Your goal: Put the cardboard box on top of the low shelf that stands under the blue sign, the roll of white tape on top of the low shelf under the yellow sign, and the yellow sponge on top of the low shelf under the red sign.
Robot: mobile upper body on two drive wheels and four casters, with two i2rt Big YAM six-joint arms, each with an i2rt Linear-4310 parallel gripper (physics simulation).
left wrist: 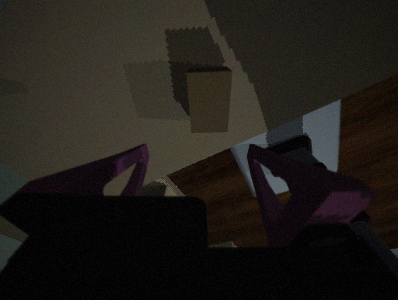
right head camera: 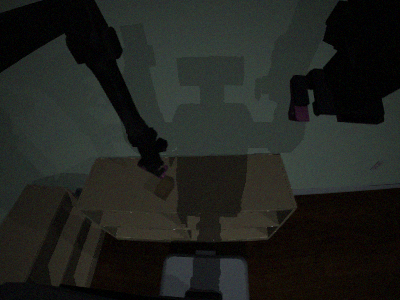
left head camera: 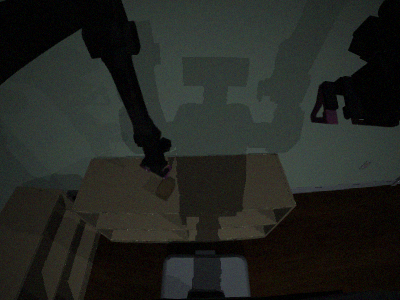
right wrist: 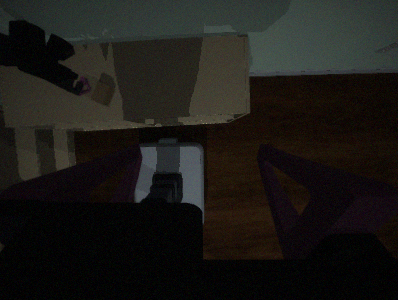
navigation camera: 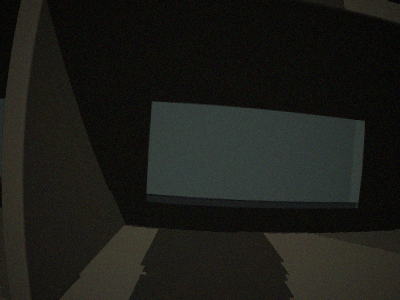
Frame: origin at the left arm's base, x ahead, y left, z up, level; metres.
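Where they show: left gripper, fingertip midpoint: (left wrist: 198,149) (right head camera: 155,174) (left head camera: 158,175) (right wrist: 79,84); right gripper, fingertip midpoint: (right head camera: 313,117) (left head camera: 332,119) (right wrist: 199,150).
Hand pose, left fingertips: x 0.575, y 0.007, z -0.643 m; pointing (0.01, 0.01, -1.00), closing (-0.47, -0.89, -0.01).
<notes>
After its pixels a point has its place.
The brown cardboard box (left head camera: 165,188) @[z -0.750, x 0.565, y -0.013 m] (right head camera: 164,187) @[z -0.750, x 0.568, y -0.015 m] (left wrist: 209,101) @[z -0.750, x 0.577, y -0.010 m] (right wrist: 103,89) @[z -0.750, x 0.586, y -0.024 m] is on top of a low wooden shelf (left head camera: 270,185) @[z -0.800, x 0.610, y -0.585 m] (right head camera: 270,185) @[z -0.800, x 0.616, y -0.583 m] (left wrist: 90,45) @[z -0.800, x 0.720, y 0.116 m] (right wrist: 222,80) @[z -0.800, x 0.635, y -0.570 m], left of a broad shadow. My left gripper (left head camera: 161,173) @[z -0.643, x 0.575, y 0.007 m] (right head camera: 158,173) @[z -0.643, x 0.575, y 0.007 m] (left wrist: 198,149) @[z -0.643, x 0.575, y 0.007 m] (right wrist: 79,84) @[z -0.643, x 0.575, y 0.007 m] is open beside the box, and the box lies beyond the fingertips in the left wrist view. My right gripper (right wrist: 199,150) @[z -0.127, x 0.357, y -0.453 m] is open and empty; in the head views it hangs at the right, away from the shelf. The tape, the sponge and the coloured signs do not show in these views.
A second low wooden shelf (left head camera: 25,215) @[z -0.800, x 0.372, y 0.800 m] (right head camera: 40,205) @[z -0.800, x 0.416, y 0.772 m] stands at the lower left, close to the first. The robot's pale base (left head camera: 175,272) @[z -1.150, x 0.209, y -0.045 m] (right head camera: 175,272) @[z -1.150, x 0.203, y -0.051 m] (right wrist: 195,170) @[z -1.150, x 0.125, y -0.427 m] is in front of the shelf. A pale wall (left head camera: 200,30) @[z -0.100, x 0.861, y -0.190 m] rises behind it. Dark wooden floor (left head camera: 340,235) @[z -1.410, x 0.438, y -1.399 m] lies at the right.
</notes>
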